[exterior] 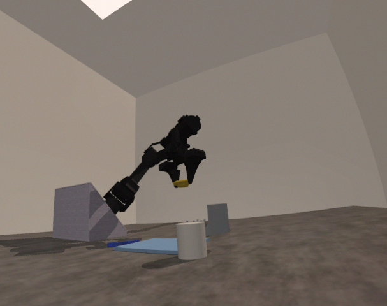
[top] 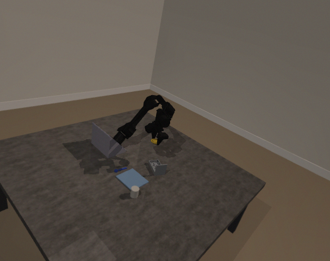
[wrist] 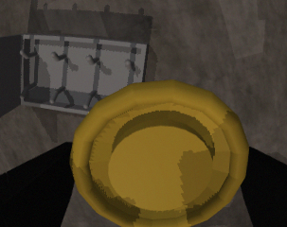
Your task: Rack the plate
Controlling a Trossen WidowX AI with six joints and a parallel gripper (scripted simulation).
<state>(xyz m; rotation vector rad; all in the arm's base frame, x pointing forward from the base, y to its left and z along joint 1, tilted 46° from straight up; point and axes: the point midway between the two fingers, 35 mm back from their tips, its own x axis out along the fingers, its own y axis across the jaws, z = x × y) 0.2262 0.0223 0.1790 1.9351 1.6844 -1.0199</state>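
Now: gripper tip 130 mm above the grey dish rack, 80 mm short of it and 30 mm to the left of it. From my gripper tip the other things lie so: yellow plate 10 mm above; then light blue mat 220 mm to the right, 150 mm below, 80 mm ahead; then blue spoon 240 mm to the right, 150 mm below, 30 mm behind.
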